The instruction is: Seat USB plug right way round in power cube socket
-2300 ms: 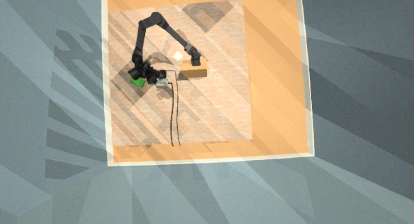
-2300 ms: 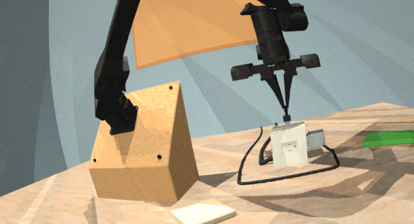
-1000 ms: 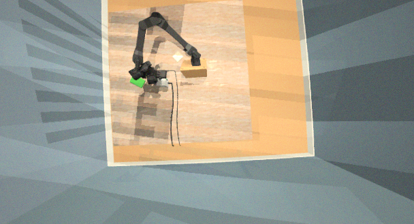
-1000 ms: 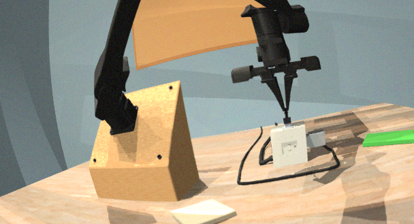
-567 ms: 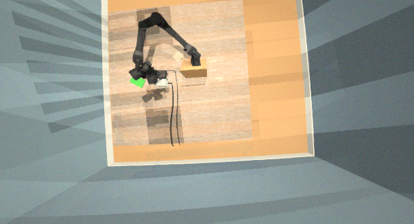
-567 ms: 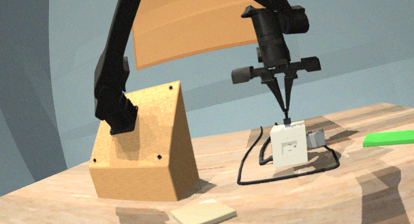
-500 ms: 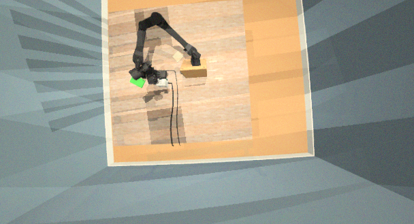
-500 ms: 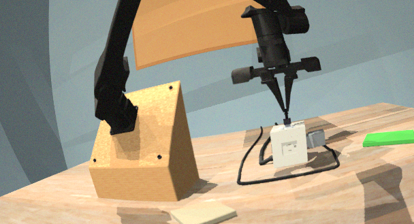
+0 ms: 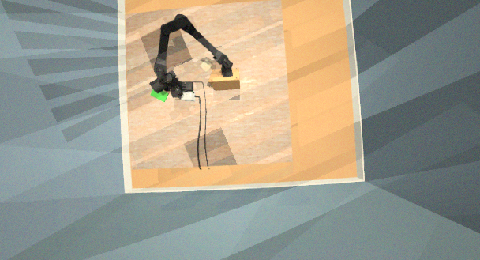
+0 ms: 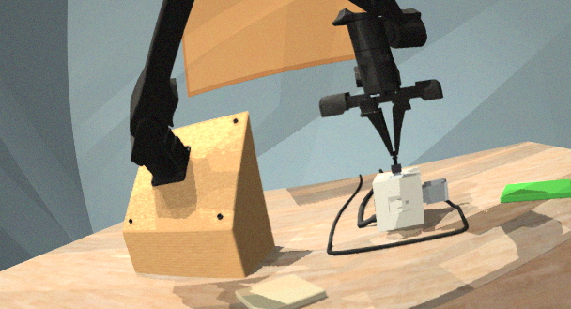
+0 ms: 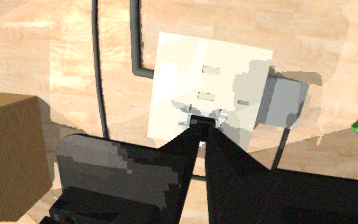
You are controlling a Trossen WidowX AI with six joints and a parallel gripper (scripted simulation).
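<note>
Right now my gripper tip is 20 mm above the black USB plug. From my gripper tip the other things lie so: green flat block: 250 mm ahead, 100 mm below, 30 mm to the right; then pale tile: 220 mm to the right, 140 mm behind, 100 mm below.
</note>
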